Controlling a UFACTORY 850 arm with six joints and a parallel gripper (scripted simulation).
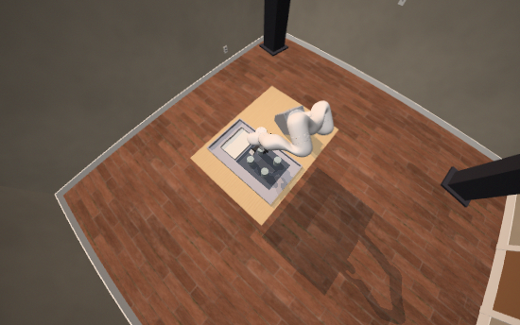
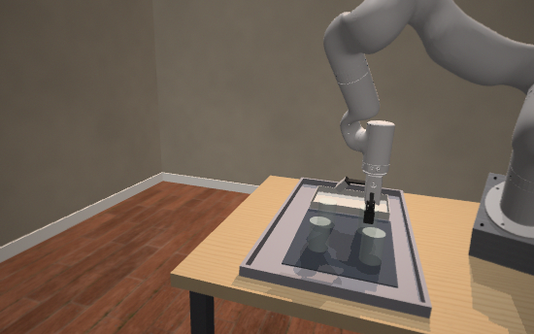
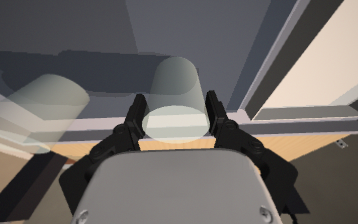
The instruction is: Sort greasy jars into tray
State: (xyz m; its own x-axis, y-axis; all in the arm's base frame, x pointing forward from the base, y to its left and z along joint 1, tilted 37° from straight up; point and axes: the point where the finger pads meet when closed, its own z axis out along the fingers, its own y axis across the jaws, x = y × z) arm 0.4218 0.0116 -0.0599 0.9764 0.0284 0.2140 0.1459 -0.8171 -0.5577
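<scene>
Right now the dark drying mat is 10 cm to the left of my hand, 6 cm below it and 6 cm ahead of it. The rest, counted from my hand: cream tray 22 cm to the right, 10 cm ahead, 6 cm below.
</scene>
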